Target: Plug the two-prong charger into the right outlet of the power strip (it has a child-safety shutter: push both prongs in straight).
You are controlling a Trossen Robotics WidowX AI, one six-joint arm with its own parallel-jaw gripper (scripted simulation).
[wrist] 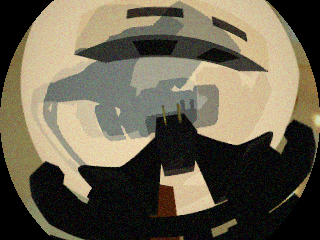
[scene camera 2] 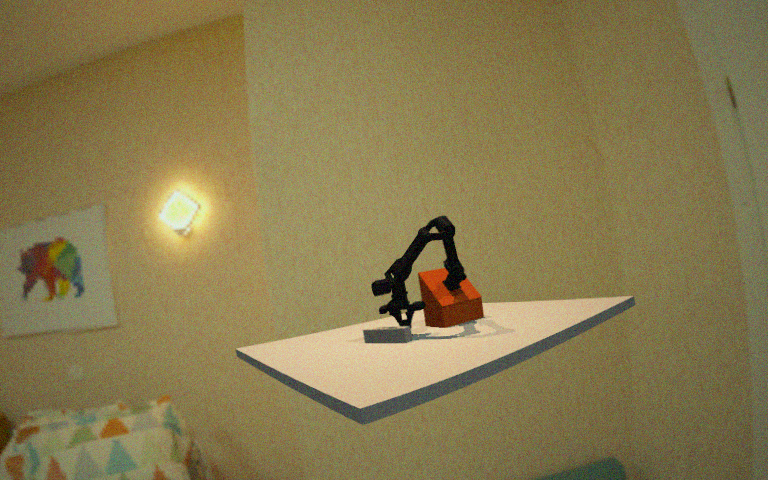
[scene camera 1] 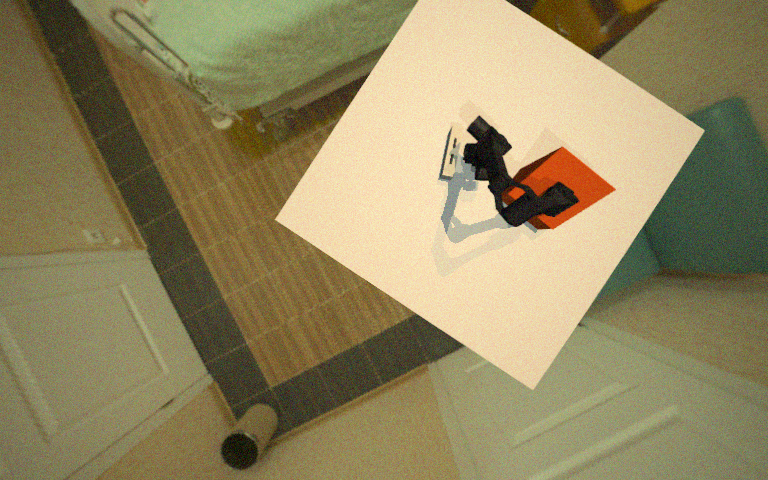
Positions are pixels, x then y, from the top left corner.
Labels:
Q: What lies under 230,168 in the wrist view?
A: My gripper.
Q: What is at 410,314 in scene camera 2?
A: My gripper.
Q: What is my gripper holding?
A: A two-prong charger.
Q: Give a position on a two-prong charger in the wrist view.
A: At 176,138

